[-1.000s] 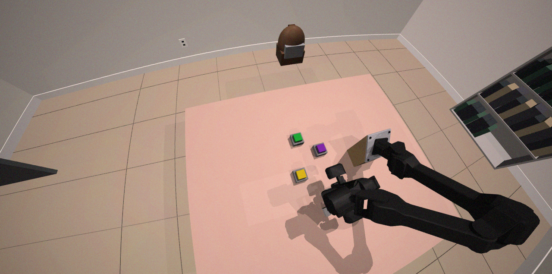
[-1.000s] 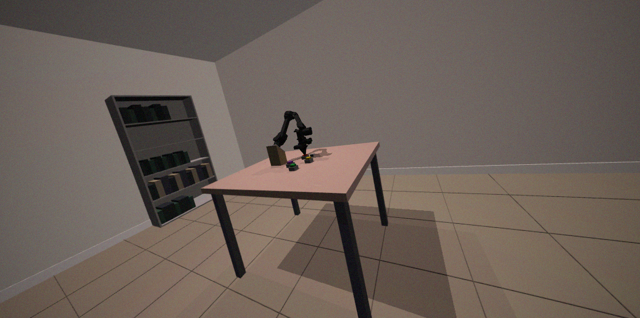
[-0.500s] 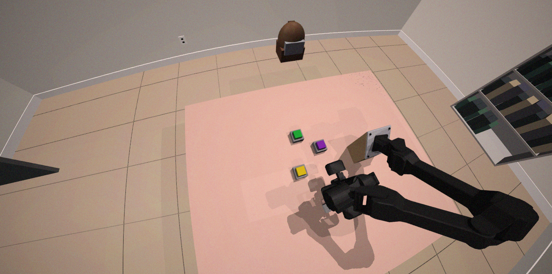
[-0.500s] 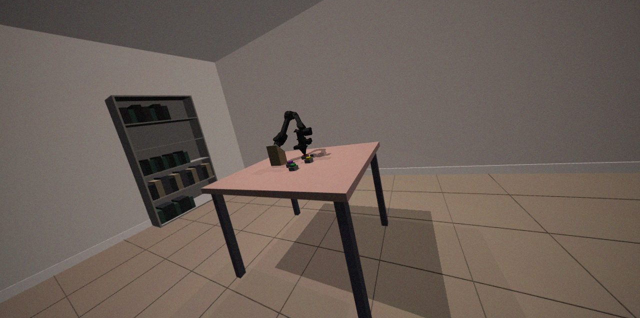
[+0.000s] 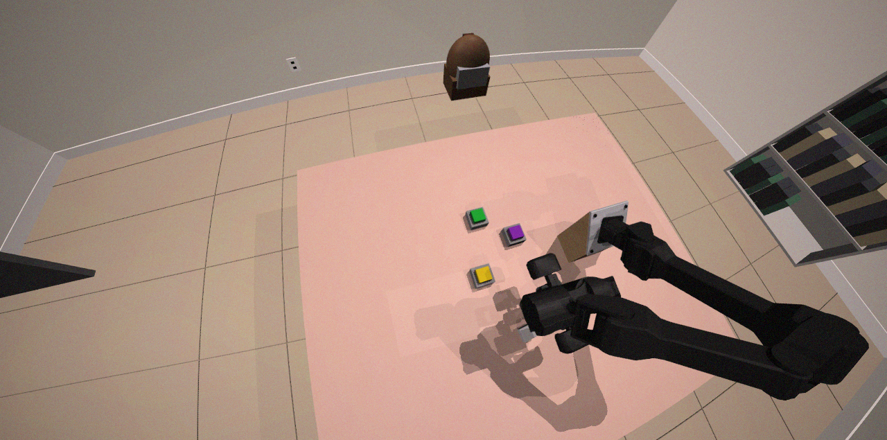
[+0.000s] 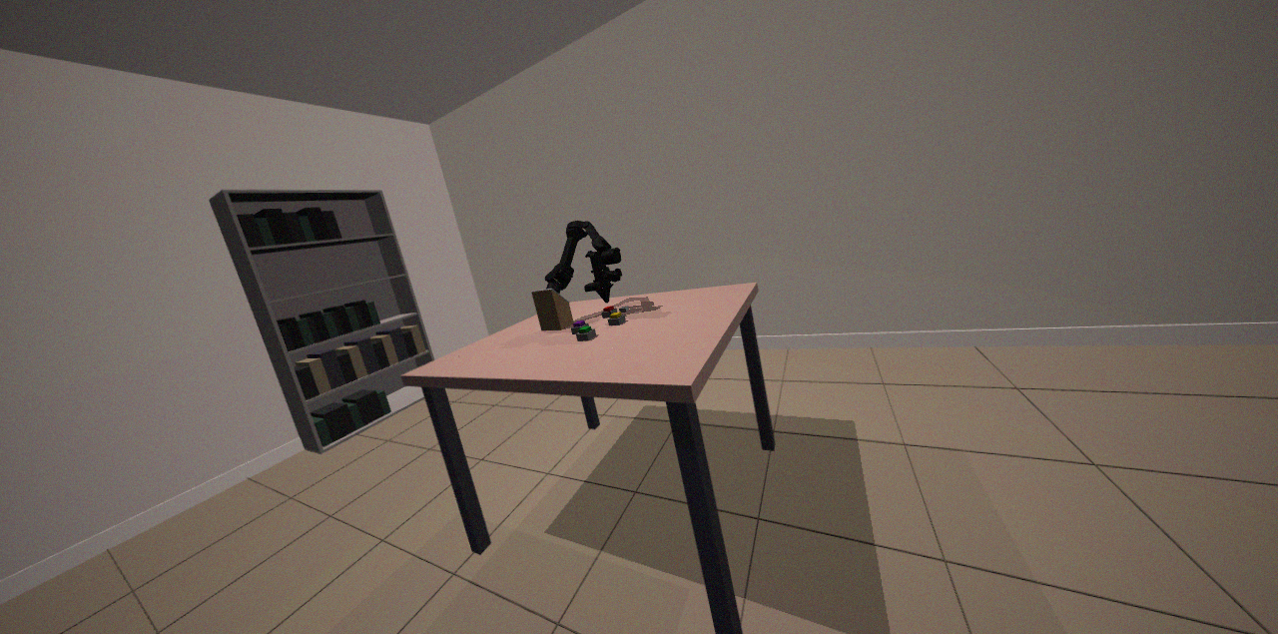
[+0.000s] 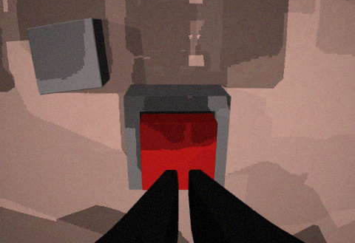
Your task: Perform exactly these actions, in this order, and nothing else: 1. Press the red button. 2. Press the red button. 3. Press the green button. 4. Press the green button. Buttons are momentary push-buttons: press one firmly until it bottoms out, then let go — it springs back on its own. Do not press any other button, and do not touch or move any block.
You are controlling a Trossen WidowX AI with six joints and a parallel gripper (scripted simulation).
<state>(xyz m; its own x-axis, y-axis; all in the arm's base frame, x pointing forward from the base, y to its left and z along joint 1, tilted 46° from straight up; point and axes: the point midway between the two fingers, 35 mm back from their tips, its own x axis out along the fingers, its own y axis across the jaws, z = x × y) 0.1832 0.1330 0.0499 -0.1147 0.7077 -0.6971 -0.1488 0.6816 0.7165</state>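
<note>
The red button is 30 mm below my gripper tip. From my gripper tip the other things lie so: purple button: 10 mm ahead, 180 mm to the right, 30 mm below; then grey block: 30 mm ahead, 60 mm to the left, 50 mm below; then yellow button: 110 mm ahead, 90 mm to the right, 30 mm below.
</note>
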